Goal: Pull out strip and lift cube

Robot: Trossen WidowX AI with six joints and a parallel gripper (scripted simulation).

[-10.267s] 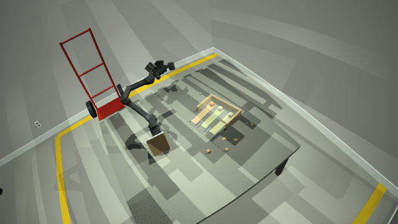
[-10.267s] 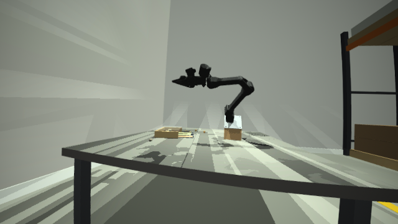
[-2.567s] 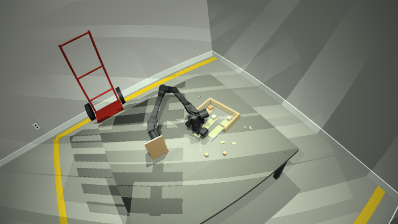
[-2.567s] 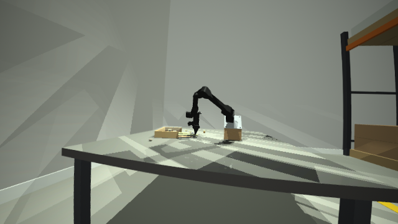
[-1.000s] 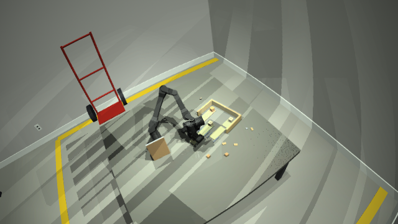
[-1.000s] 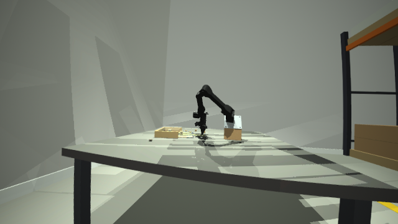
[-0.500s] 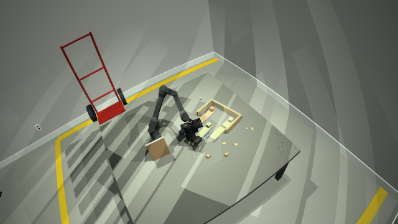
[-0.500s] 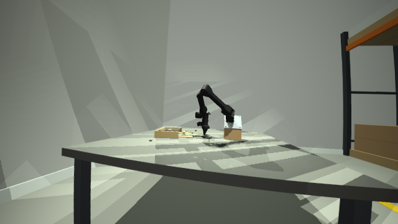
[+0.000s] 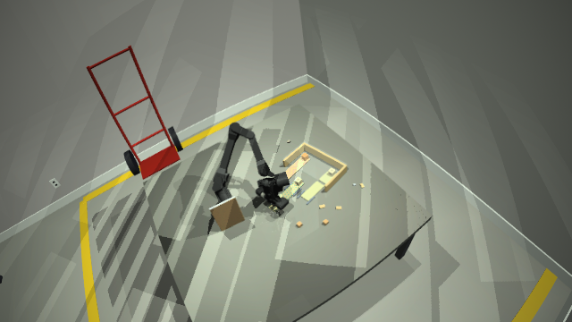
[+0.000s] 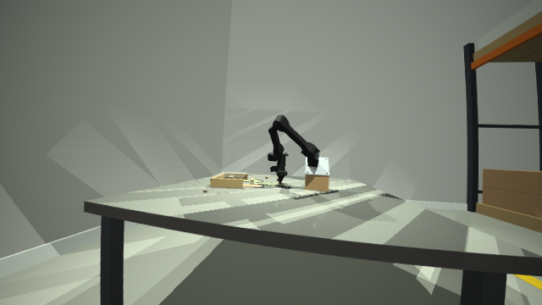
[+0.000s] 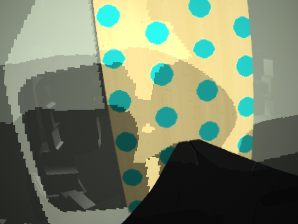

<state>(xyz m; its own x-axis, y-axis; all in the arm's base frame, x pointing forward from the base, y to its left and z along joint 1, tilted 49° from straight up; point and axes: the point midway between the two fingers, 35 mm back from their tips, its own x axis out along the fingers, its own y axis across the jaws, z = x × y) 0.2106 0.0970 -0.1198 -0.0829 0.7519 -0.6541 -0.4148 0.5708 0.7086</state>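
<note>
The pale strip lies 220 mm ahead of my gripper tip and 10 mm to the right of it.
</note>
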